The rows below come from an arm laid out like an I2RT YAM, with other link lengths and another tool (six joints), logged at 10 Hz.
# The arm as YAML. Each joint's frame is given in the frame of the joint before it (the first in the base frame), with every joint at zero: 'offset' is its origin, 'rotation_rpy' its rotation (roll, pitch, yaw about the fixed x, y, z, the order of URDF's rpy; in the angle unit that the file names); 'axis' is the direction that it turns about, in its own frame. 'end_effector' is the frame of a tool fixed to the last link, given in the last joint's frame.
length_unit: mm
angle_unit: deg
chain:
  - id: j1
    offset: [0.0, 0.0, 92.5]
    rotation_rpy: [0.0, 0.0, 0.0]
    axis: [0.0, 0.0, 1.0]
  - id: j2
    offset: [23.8, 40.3, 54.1]
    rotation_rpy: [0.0, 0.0, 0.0]
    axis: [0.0, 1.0, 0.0]
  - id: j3
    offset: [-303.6, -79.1, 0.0]
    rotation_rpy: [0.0, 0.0, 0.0]
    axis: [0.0, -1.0, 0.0]
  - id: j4
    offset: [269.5, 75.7, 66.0]
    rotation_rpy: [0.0, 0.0, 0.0]
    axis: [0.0, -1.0, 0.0]
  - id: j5
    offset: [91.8, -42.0, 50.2]
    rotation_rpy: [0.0, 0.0, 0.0]
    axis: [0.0, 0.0, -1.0]
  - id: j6
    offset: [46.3, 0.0, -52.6]
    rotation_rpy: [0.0, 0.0, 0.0]
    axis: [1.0, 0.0, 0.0]
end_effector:
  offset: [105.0, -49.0, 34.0]
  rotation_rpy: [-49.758, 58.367, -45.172]
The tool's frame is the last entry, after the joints.
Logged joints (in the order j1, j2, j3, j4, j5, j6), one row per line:
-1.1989 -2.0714 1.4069 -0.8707 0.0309 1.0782
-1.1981 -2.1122 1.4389 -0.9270 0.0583 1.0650
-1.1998 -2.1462 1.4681 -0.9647 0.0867 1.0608
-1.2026 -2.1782 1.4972 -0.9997 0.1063 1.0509
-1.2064 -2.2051 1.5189 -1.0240 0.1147 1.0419
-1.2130 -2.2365 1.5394 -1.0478 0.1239 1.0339
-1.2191 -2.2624 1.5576 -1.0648 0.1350 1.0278
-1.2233 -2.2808 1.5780 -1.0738 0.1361 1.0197
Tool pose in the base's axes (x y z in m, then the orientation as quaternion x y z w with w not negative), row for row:
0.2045 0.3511 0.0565 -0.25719 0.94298 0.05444 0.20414
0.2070 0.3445 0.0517 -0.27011 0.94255 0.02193 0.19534
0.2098 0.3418 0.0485 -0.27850 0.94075 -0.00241 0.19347
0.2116 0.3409 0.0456 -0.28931 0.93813 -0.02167 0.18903
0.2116 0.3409 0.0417 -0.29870 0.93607 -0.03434 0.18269
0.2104 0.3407 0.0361 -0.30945 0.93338 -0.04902 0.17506
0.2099 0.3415 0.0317 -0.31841 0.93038 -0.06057 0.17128
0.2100 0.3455 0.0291 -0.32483 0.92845 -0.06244 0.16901
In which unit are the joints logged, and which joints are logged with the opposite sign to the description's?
The joints are logged in radians. Opposite sign: j1, j2.
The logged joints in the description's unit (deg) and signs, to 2 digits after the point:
68.69 118.68 80.61 -49.89 1.77 61.78
68.65 121.02 82.44 -53.11 3.34 61.02
68.74 122.97 84.12 -55.27 4.97 60.78
68.90 124.80 85.78 -57.28 6.09 60.21
69.12 126.34 87.03 -58.67 6.57 59.70
69.50 128.14 88.20 -60.03 7.10 59.24
69.85 129.63 89.24 -61.01 7.73 58.89
70.09 130.68 90.41 -61.52 7.80 58.42

